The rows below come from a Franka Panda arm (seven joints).
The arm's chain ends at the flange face. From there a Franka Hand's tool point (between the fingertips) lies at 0.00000 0.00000 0.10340 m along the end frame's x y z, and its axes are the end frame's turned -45 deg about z.
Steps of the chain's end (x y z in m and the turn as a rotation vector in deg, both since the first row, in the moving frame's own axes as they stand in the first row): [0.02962 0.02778 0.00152 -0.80 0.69 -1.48]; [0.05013 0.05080 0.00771 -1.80 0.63 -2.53]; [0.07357 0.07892 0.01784 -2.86 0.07 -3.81]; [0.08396 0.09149 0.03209 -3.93 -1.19 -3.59]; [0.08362 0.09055 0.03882 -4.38 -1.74 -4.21]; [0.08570 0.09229 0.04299 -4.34 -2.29 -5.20]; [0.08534 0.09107 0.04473 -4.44 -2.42 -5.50]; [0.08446 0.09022 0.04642 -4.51 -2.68 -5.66]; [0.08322 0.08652 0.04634 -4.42 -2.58 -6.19]
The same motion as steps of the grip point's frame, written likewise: [0.00119 0.04249 0.00150 -1.05 -0.08 -1.48]; [-0.00190 0.07450 0.00765 -1.72 -0.83 -2.53]; [-0.00721 0.11168 0.01771 -2.07 -1.97 -3.81]; [-0.01174 0.12776 0.03182 -1.94 -3.62 -3.59]; [-0.01257 0.12681 0.03847 -1.87 -4.33 -4.21]; [-0.01298 0.12885 0.04261 -1.45 -4.69 -5.20]; [-0.01266 0.12773 0.04433 -1.43 -4.85 -5.50]; [-0.01311 0.12630 0.04599 -1.29 -5.08 -5.66]; [-0.01111 0.12285 0.04593 -1.30 -4.95 -6.19]
